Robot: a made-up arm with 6 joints. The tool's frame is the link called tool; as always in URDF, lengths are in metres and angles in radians. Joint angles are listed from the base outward. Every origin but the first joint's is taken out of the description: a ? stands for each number. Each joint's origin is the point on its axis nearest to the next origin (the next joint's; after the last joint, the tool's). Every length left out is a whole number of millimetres.
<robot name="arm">
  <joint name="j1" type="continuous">
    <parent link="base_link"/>
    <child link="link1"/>
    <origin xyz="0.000 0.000 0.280"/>
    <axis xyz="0 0 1"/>
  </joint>
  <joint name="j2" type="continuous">
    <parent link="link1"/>
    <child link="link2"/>
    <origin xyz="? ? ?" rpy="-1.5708 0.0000 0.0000"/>
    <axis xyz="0 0 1"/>
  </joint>
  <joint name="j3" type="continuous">
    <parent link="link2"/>
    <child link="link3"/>
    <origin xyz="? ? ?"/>
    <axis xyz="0 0 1"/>
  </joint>
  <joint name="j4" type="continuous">
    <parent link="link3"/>
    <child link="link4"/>
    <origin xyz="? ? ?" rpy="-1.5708 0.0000 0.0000"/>
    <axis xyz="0 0 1"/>
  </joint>
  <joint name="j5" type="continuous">
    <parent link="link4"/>
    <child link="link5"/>
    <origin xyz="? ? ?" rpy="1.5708 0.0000 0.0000"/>
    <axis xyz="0 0 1"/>
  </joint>
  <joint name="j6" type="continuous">
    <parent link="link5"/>
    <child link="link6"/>
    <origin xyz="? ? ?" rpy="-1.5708 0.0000 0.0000"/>
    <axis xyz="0 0 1"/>
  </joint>
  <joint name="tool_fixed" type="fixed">
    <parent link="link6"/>
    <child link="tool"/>
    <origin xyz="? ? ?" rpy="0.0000 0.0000 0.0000"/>
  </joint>
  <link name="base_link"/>
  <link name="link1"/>
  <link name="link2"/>
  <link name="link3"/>
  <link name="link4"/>
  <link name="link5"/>
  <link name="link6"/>
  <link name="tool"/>
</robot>
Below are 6 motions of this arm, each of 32 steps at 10 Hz.
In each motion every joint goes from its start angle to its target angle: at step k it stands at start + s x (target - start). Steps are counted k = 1, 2, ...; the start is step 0. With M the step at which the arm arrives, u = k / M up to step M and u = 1 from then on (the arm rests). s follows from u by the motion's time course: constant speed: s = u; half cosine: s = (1 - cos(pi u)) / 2; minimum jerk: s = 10 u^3 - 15 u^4 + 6 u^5.
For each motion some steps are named. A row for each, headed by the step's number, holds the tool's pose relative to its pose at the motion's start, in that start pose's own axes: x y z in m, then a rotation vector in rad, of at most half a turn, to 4 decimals.
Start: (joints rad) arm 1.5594 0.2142 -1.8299 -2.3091 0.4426 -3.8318
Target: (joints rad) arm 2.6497 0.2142 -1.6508 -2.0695 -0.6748 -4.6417
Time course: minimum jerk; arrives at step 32
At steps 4, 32:
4: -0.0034 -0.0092 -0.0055 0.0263 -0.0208 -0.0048
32: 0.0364 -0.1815 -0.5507 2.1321 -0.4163 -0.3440

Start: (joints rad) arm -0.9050 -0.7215 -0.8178 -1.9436 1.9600 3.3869
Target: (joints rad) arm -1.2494 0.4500 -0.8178 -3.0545 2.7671 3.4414
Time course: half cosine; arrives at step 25
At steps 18, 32:
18: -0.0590 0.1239 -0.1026 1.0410 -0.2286 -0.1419
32: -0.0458 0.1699 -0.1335 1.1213 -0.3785 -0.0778

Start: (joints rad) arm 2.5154 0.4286 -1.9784 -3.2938 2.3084 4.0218
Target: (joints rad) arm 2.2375 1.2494 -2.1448 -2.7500 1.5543 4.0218
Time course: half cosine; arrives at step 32
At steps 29, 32:
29: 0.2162 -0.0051 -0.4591 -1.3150 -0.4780 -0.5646
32: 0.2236 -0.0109 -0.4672 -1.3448 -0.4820 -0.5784

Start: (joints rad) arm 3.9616 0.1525 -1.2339 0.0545 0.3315 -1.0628
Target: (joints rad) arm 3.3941 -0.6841 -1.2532 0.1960 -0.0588 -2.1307
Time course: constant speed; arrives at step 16
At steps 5, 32:
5: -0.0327 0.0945 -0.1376 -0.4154 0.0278 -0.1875
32: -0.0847 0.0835 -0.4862 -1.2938 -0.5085 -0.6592

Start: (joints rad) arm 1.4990 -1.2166 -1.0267 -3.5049 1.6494 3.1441
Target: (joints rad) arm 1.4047 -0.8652 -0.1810 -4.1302 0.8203 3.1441
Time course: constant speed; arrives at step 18
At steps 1, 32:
1: -0.0197 -0.0127 -0.0273 0.0364 -0.1095 0.0229
32: 0.1013 -0.1400 -0.5204 0.8237 -1.7804 0.5088

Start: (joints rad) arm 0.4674 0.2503 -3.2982 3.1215 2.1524 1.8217
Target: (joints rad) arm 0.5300 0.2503 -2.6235 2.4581 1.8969 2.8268
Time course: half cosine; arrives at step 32
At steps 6, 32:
6: 0.0080 -0.0075 -0.0221 0.0868 0.0164 0.1149
32: 0.1298 0.0358 -0.2721 1.0046 -0.3265 1.4142

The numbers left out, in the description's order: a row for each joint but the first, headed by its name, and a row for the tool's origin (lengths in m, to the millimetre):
j2: 0.000 0.000 0.000
j3: 0.032 -0.172 0.000
j4: 0.054 0.238 0.000
j5: 0.000 0.000 0.000
j6: 0.110 0.140 0.000
tool: 0.000 0.000 0.000

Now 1 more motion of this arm.
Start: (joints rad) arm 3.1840 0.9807 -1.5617 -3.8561 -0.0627 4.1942
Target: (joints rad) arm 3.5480 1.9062 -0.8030 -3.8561 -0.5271 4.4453
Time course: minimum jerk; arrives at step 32
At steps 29, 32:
29: -0.2783 0.1927 -0.3023 -1.2302 -1.4747 -0.5445
32: -0.2770 0.1932 -0.3051 -1.2417 -1.4818 -0.5513

